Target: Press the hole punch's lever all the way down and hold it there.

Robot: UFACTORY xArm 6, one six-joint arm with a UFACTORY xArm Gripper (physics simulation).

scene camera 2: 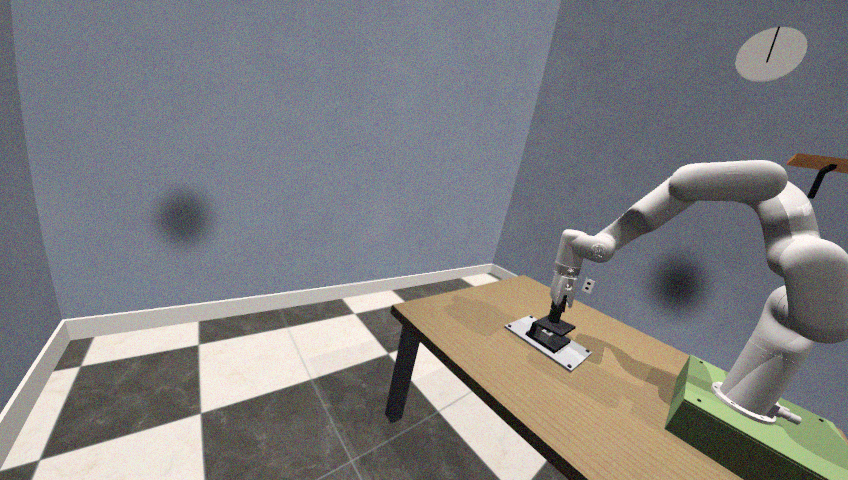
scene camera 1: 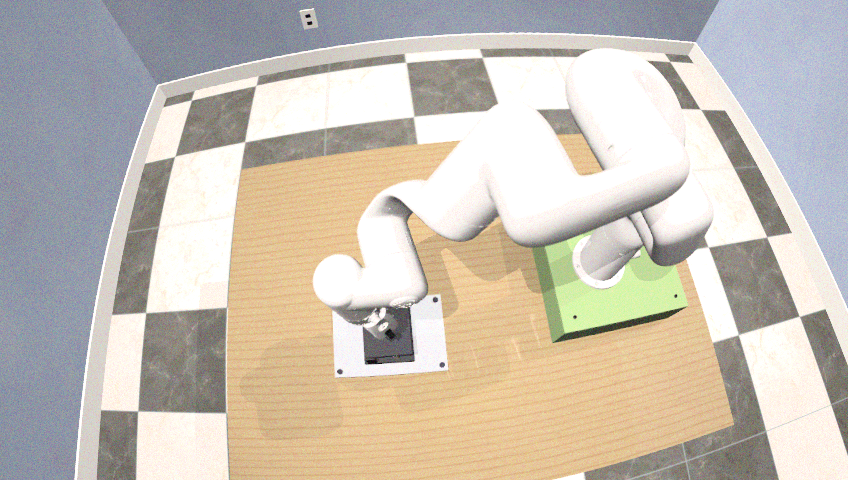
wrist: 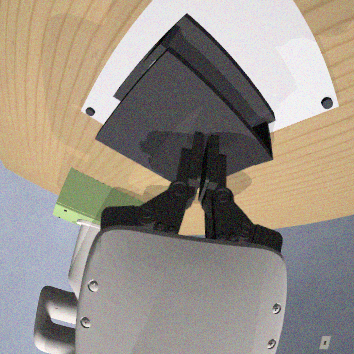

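Seen in the pictures: gripper, fingertip midpoint: (scene camera 2: pixel 553 321) (wrist: pixel 203 146); arm's base, link origin: (scene camera 2: pixel 740 403) (scene camera 1: pixel 598 262) (wrist: pixel 96 225).
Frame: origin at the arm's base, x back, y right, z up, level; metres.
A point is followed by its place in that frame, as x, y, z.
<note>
The black hole punch is fixed on a white plate (scene camera 1: pixel 431 333) {-0.381, -0.039, -0.087} (scene camera 2: pixel 574 359) {-0.374, -0.058, -0.088} (wrist: pixel 300 65) {-0.566, 0.014, -0.088}. Its flat lever (scene camera 1: pixel 392 349) {-0.466, -0.068, -0.026} (scene camera 2: pixel 562 326) {-0.446, -0.021, -0.025} (wrist: pixel 170 100) {-0.498, -0.054, -0.030} lies over the dark base (scene camera 2: pixel 552 342) {-0.450, -0.054, -0.076} (wrist: pixel 226 82) {-0.510, -0.019, -0.075}. In the scene camera 2 view a gap shows between lever and base at the side toward the robot's mount, so the lever is not flat on the base. My gripper (scene camera 1: pixel 389 335) {-0.479, -0.012, -0.028} (scene camera 2: pixel 555 318) {-0.479, -0.012, -0.028} (wrist: pixel 203 146) {-0.479, -0.012, -0.028} is shut and empty, pointing down. Its fingertips are at the lever's top face, touching or very close; the exact contact is too small to tell.
The wooden table (scene camera 1: pixel 285 237) {-0.679, 0.268, -0.096} (scene camera 2: pixel 476 368) {-0.545, -0.349, -0.096} (wrist: pixel 30 100) {-0.321, -0.219, -0.095} carries the plate. The green mounting block (scene camera 1: pixel 624 312) {0.018, -0.124, 0.002} (scene camera 2: pixel 690 392) {-0.113, -0.080, 0.000} (wrist: pixel 80 192) {-0.124, -0.079, -0.048} of the arm stands on the side toward the robot. The arm reaches over the table and hides part of the plate in the scene camera 1 view.
</note>
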